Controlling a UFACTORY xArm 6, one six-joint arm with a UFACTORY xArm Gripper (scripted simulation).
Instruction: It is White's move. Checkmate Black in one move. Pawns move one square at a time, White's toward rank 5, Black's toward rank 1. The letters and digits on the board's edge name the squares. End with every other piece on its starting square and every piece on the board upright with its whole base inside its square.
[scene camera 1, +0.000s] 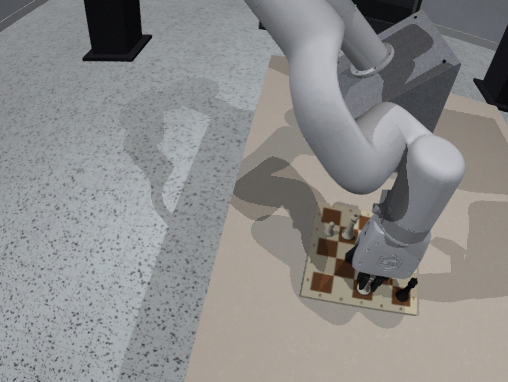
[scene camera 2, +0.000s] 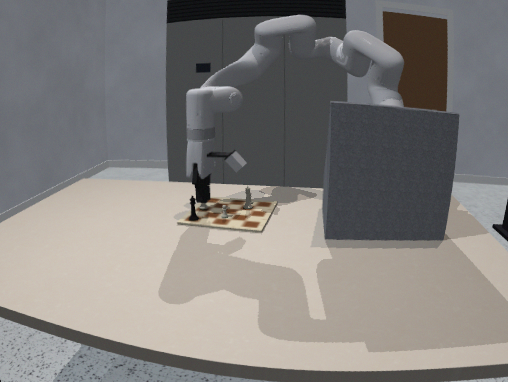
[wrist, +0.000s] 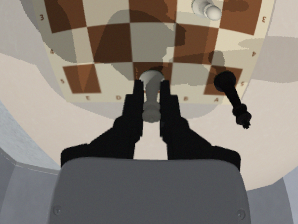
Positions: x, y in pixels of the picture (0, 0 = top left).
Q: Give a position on a black king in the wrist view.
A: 225, 81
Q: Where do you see the gripper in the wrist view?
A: At 151, 92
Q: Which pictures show the gripper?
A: Scene camera 1, scene camera 2 and the wrist view: all of them.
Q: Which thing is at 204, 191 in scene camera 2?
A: The gripper.
